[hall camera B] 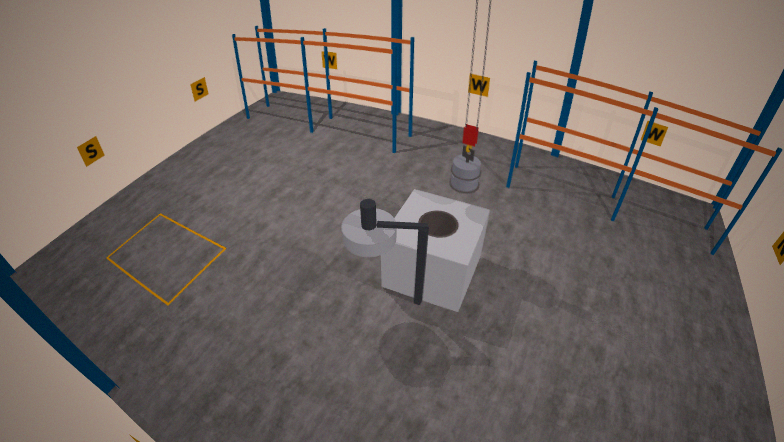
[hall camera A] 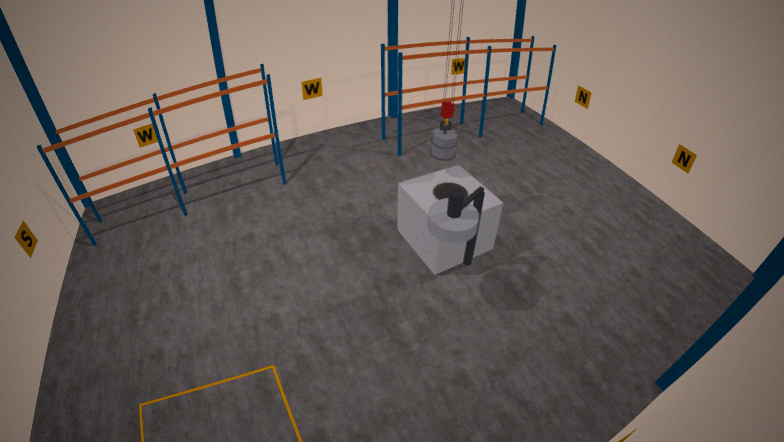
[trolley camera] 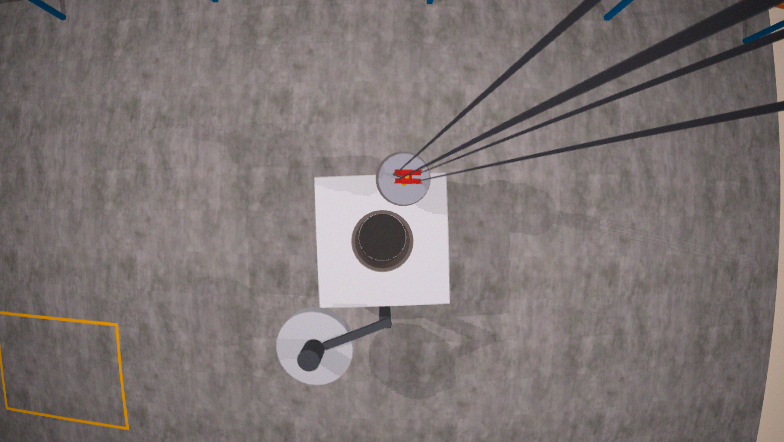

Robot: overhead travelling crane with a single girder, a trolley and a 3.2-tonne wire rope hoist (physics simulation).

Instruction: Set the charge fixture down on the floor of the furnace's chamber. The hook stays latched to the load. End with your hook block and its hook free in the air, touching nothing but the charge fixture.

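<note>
My hook point(hall camera A: 446, 121) point(hall camera B: 468, 149) is latched to the charge fixture point(hall camera A: 443, 145) point(hall camera B: 465, 174) point(trolley camera: 403, 196), a grey banded cylinder that hangs upright in the air. The red hook block point(hall camera A: 447, 109) point(hall camera B: 470, 135) point(trolley camera: 407, 176) is above it on the ropes. The furnace point(hall camera A: 418, 211) point(hall camera B: 400, 269) point(trolley camera: 334, 247) is a white box with a round chamber opening point(hall camera A: 450, 191) point(hall camera B: 438, 224) point(trolley camera: 382, 237) in its top. In the trolley view the fixture overlaps the furnace's upper edge, up and right of the opening and apart from it. The chamber floor shows dark there.
The round furnace lid point(hall camera A: 443, 228) point(hall camera B: 365, 243) point(trolley camera: 296, 334) is swung aside on a dark arm point(hall camera A: 473, 198) point(hall camera B: 403, 225) point(trolley camera: 356, 334) beside the furnace. Blue and orange racks point(hall camera A: 399, 109) point(hall camera B: 394, 126) stand along the W wall. A yellow outline point(hall camera A: 205, 385) point(hall camera B: 137, 280) point(trolley camera: 122, 378) marks the floor.
</note>
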